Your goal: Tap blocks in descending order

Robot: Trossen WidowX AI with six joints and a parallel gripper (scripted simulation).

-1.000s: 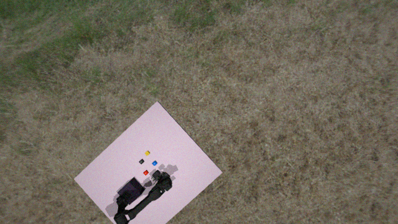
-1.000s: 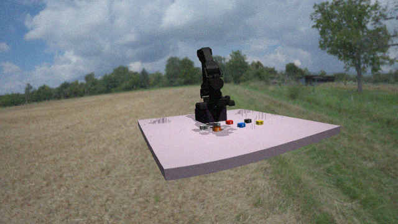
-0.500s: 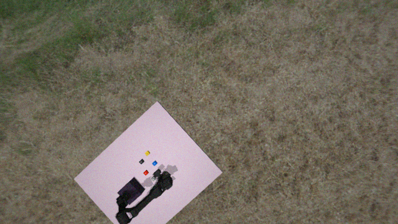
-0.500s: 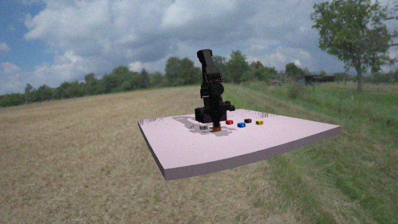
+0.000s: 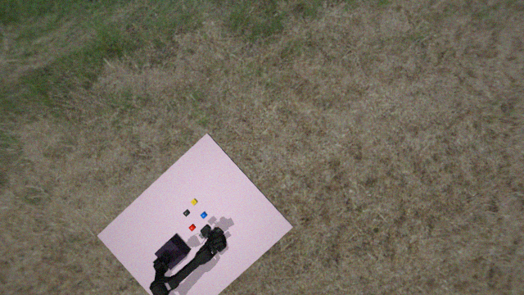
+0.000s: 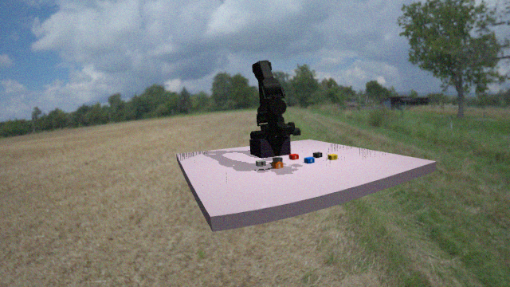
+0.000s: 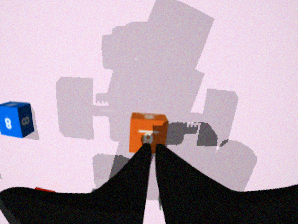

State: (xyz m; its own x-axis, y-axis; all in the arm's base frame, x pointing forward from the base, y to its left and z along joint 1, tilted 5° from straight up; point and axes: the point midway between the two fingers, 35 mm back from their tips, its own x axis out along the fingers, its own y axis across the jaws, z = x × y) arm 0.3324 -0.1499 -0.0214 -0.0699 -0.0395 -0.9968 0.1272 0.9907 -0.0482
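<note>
Right now my gripper tip is 4 cm above the orange block. From my gripper tip the other things lie so: red block 11 cm behind, 15 cm to the left, 4 cm below; blue block 2 cm ahead, 14 cm to the left, 4 cm below; black block 5 cm behind, 25 cm to the left, 4 cm below.
</note>
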